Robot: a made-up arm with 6 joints. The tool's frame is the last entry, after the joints.
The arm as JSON. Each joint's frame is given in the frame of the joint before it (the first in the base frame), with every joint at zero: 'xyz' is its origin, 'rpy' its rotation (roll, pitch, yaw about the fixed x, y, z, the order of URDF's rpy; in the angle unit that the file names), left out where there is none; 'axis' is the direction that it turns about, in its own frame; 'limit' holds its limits. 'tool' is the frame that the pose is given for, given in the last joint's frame.
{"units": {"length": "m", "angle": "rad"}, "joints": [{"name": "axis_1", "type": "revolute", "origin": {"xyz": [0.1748, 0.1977, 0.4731], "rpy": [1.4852, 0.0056, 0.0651]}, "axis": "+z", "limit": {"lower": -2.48, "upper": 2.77}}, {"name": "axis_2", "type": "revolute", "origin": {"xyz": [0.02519, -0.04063, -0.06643], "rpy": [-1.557, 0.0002, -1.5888]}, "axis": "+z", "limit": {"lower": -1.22, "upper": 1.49}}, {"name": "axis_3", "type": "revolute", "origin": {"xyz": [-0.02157, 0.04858, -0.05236], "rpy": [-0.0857, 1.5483, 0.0]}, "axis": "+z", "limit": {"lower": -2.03, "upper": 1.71}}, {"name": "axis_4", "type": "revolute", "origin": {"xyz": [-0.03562, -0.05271, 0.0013], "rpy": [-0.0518, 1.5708, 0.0]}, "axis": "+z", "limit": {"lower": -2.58, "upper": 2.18}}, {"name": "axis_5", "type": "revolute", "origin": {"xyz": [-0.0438, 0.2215, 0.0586], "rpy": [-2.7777, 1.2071, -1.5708]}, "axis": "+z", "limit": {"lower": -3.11, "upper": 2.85}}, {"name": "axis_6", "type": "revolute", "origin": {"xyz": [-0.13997, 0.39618, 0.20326], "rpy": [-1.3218, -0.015, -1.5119]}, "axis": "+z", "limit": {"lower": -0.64, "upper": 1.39}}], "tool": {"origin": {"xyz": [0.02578, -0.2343, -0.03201], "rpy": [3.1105, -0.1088, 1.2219]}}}
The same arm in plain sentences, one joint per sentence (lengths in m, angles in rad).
The arm has six revolute joints in a row. What follows holds with every joint at zero, and every direction is one of the base frame's.
The first joint sits 0.1748 m along +x and 0.1977 m along +y and 0.4731 m along +z from the base frame's origin and turns about the direction (0.0653, -0.994196, 0.0855), from -2.4800 to 2.7700 rad.
The second joint sits 0.0208 m along +x and 0.0642 m along +y and 0.0463 m along -z from the first joint and turns about the direction (0.998508, 0.0498, -0.0224), from -1.2200 to 1.4900 rad.
The third joint sits 0.0544 m along -x and 0.0476 m along +y and 0.0185 m along +z from the second joint and turns about the direction (0.0001, 0, -1), from -2.0300 to 1.7100 rad.
The fourth joint sits 0.0383 m along +x and 0.0508 m along -y and 0.0013 m along -z from the third joint and turns about the direction (-1, 0.0001, -0.0001), from -2.5800 to 2.1800 rad.
The fifth joint sits 0.0586 m along -x and 0.2215 m along +y and 0.0438 m along -z from the fourth joint and turns about the direction (0.332492, 0.873379, 0.355891), from -3.1100 to 2.8500 rad.
The sixth joint sits 0.0130 m along -x and 0.3591 m along +y and 0.2979 m along -z from the fifth joint and turns about the direction (0.993591, -0.108699, 0.031), from -0.6400 to 1.3900 rad.
The tool frame, which is the frame that the pose is given for, sits 0.0121 m along -x and 0.2136 m along +y and 0.1040 m along +z from the sixth joint; its axes are the base frame's turned by roll 1.5709, pitch 0.0000 and yaw -1.5709 rad (as in URDF: about the fixed x, then y, then z).

